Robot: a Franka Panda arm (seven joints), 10 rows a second.
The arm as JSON. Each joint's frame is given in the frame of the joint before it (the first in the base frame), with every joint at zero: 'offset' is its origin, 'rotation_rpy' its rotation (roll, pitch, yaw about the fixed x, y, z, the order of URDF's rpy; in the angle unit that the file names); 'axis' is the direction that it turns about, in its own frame. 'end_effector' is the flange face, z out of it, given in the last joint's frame.
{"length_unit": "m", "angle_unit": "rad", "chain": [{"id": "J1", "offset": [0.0, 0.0, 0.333], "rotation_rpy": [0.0, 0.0, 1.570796], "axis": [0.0, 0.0, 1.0]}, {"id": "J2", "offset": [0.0, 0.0, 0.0], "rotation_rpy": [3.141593, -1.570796, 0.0], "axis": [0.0, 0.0, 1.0]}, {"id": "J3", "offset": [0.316, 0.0, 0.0], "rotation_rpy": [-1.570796, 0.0, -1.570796], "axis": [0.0, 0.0, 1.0]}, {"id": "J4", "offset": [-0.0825, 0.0, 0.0], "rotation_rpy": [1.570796, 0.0, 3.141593], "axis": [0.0, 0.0, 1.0]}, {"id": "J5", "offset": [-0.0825, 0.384, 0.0], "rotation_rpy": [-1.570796, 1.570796, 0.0], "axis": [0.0, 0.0, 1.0]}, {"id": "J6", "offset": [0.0, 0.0, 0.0], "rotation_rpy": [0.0, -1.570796, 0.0], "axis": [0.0, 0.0, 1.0]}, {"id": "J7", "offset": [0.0, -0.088, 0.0], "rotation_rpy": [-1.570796, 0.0, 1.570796], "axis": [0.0, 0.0, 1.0]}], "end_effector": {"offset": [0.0, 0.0, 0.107], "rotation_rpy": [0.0, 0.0, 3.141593]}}
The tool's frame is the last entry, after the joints.
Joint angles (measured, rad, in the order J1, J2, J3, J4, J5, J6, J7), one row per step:
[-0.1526 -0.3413 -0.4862 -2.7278 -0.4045 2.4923 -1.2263]
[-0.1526 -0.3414 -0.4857 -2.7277 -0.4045 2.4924 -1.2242]
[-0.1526 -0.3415 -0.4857 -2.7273 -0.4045 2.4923 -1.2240]
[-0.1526 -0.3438 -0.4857 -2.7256 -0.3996 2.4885 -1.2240]
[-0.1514 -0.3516 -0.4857 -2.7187 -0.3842 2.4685 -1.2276]
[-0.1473 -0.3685 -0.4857 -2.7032 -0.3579 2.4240 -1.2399]
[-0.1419 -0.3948 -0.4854 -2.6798 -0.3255 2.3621 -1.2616]
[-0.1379 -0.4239 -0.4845 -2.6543 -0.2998 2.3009 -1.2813]
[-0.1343 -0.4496 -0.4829 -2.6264 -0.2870 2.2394 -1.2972]
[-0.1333 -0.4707 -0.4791 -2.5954 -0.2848 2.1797 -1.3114]
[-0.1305 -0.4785 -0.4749 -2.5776 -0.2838 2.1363 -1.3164]
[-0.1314 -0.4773 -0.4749 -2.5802 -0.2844 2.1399 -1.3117]
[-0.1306 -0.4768 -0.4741 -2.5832 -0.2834 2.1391 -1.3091]
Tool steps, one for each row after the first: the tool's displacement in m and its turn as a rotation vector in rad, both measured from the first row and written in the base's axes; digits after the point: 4 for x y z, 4 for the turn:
[0.0001 0.0001 0.0001 -0.0002 -0.0005 -0.0016]
[0.0002 0.0000 0.0003 -0.0004 -0.0009 -0.0019]
[0.0003 -0.0003 0.0014 0.0024 -0.0023 -0.0062]
[0.0002 -0.0013 0.0051 0.0129 -0.0007 -0.0160]
[0.0003 -0.0025 0.0133 0.0325 0.0056 -0.0252]
[0.0005 -0.0041 0.0265 0.0581 0.0107 -0.0288]
[0.0003 -0.0059 0.0420 0.0798 0.0113 -0.0288]
[-0.0002 -0.0078 0.0576 0.0932 0.0167 -0.0233]
[-0.0008 -0.0105 0.0736 0.0971 0.0256 -0.0143]
[-0.0012 -0.0103 0.0807 0.1026 0.0434 -0.0090]
[-0.0013 -0.0102 0.0794 0.1023 0.0433 -0.0136]
[-0.0015 -0.0090 0.0779 0.1046 0.0466 -0.0148]

